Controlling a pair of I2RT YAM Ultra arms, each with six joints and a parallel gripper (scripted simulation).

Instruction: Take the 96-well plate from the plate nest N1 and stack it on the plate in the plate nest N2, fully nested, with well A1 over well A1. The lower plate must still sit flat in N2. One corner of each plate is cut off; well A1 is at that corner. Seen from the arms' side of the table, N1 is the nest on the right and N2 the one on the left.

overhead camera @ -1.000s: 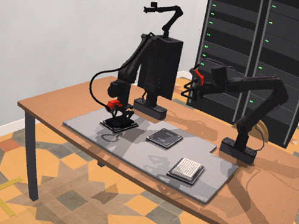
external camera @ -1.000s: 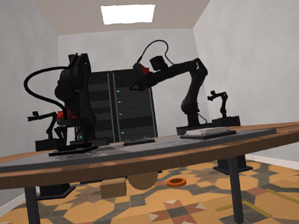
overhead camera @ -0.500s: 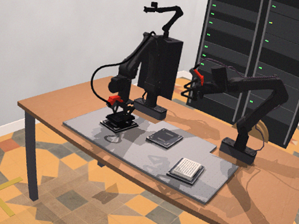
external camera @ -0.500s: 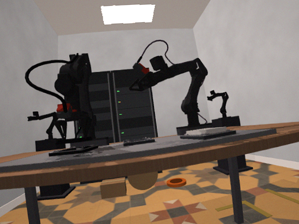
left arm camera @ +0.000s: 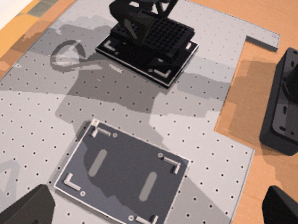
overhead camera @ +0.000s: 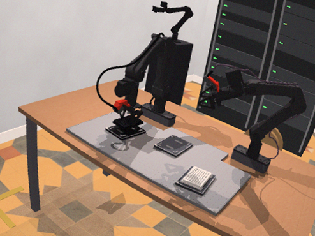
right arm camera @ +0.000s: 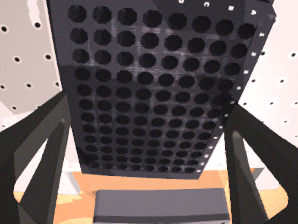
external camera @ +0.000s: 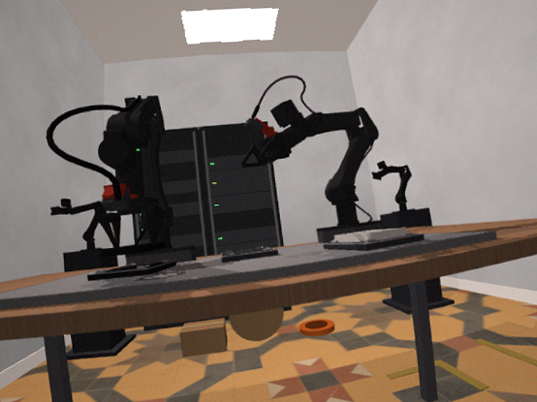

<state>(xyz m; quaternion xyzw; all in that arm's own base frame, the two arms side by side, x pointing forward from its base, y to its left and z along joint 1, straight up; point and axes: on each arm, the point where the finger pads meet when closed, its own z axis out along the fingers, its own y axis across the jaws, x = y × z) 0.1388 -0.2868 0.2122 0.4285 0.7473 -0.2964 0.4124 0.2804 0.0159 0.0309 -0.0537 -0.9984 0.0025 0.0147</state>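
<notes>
Right now the black 96-well plate is 28 cm to the right of my left hand, 20 cm below it and 14 cm ahead of it. From my left hand the other things lie so: white 96-well plate 23 cm below, 23 cm ahead, 19 cm to the left.
Right now the black 96-well plate is 1 cm below my right hand. From my right hand the other things lie so: white 96-well plate 47 cm to the left, 9 cm ahead, 4 cm below.
</notes>
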